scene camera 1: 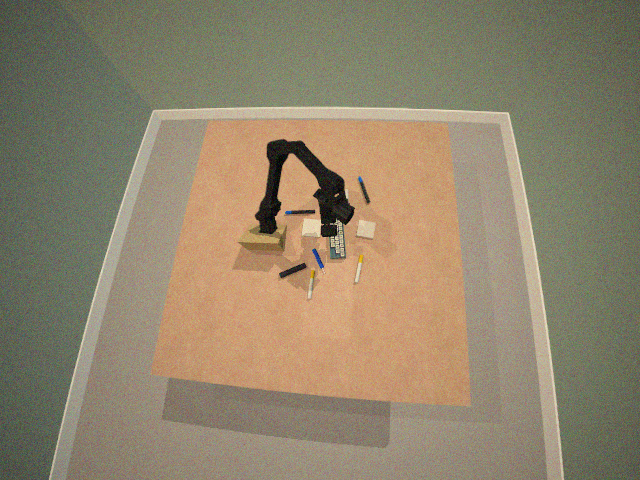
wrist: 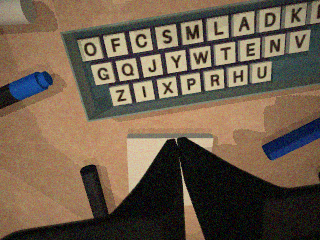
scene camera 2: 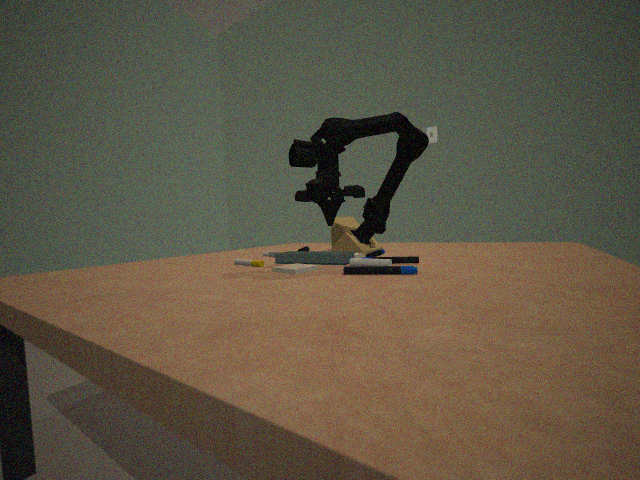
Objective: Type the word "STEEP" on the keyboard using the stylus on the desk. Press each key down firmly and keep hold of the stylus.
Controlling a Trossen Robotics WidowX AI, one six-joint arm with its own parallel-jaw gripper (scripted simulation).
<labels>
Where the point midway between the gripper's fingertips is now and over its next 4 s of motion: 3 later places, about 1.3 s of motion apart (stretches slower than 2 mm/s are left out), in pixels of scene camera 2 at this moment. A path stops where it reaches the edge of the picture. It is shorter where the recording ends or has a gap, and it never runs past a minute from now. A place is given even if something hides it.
My gripper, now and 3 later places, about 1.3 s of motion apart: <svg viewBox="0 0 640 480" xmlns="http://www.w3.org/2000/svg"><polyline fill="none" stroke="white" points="330,226 292,239 292,248 293,256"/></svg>
</labels>
